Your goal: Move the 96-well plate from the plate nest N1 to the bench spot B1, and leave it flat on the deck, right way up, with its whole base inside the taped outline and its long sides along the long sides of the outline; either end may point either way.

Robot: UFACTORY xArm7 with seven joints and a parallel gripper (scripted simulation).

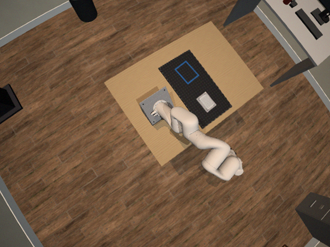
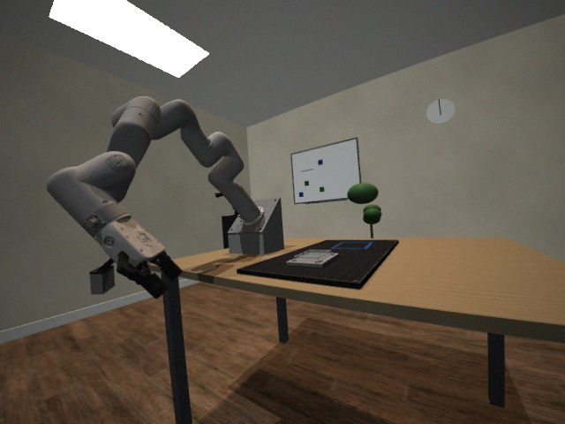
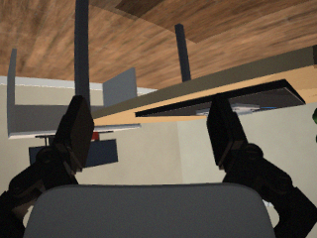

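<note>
Right now my hand is 420 mm to the right of the white 96-well plate, 130 mm short of it and 20 mm above it. Round my hand: grey plate nest N1: 420 mm to the left, 130 mm ahead, 30 mm below.
</note>
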